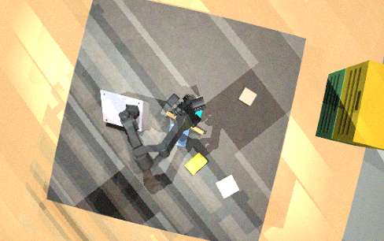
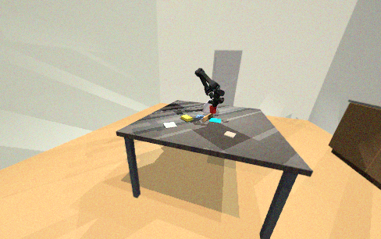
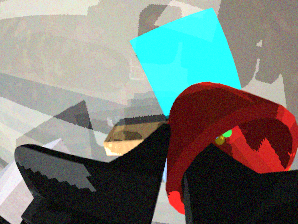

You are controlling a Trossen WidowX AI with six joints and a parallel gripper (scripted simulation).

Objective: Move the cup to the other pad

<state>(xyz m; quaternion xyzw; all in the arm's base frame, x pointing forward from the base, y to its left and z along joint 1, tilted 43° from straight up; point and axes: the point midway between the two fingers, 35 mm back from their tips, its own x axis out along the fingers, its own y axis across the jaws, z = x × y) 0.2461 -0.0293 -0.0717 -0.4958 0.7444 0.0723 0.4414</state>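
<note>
Now: the cyan pad 4 cm ahead of my gripper tip, 2 cm to the left of it and 12 cm below it. From my gripper tip the other things lie so: cup: 2 cm ahead, 2 cm to the right; then wooden bar: 1 cm ahead, 6 cm to the right, 10 cm below; then pale blue pad: 2 cm behind, 14 cm to the right, 12 cm below.
</note>
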